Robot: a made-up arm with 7 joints.
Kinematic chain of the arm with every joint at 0, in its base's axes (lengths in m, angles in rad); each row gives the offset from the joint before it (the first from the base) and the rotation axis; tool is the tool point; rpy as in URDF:
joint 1: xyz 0 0 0.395 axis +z
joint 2: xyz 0 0 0 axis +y
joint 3: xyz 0 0 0.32 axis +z
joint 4: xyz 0.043 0 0 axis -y
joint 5: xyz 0.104 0 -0.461 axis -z
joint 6: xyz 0 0 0 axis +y
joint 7: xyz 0.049 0 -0.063 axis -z
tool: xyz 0 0 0 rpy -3.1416 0 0
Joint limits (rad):
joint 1: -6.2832..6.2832
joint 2: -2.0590..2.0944
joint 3: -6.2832..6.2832
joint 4: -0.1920..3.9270
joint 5: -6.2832..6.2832
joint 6: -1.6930..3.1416
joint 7: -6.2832..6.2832
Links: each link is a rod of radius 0.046 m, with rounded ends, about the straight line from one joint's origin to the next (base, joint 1, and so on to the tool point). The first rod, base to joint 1, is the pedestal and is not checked.
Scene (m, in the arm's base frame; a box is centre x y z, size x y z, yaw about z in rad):
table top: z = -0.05
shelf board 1: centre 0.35 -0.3 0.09 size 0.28 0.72 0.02 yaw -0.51
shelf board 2: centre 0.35 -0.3 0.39 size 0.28 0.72 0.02 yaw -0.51
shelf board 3: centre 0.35 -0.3 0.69 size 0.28 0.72 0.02 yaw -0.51
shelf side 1: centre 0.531 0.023 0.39 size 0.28 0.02 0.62 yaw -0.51
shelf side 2: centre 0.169 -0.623 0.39 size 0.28 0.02 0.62 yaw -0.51
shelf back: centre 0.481 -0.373 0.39 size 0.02 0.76 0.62 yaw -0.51
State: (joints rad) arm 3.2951 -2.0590 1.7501 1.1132 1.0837 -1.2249 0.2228
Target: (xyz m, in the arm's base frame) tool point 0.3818 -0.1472 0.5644
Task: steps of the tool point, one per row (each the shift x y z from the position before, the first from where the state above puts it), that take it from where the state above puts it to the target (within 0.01 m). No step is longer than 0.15 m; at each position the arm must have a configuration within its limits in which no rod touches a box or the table.
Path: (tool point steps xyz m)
1: -0.0857 0.0559 0.0297
2: -0.0835 0.0792 0.0070
3: -0.0776 0.0882 0.0148
4: -0.0721 0.0750 0.0439
5: 0.0481 0.0202 -0.0656
6: 0.0701 0.0374 -0.0264
7: 0.0738 0.0395 0.0239
8: 0.0543 0.0282 0.0716
9: 0.0131 0.0092 0.1024
10: -0.0405 -0.0090 0.1064
11: 0.0667 -0.0295 0.0125
12: 0.0677 -0.0382 -0.0032
13: 0.0610 -0.0416 -0.0093

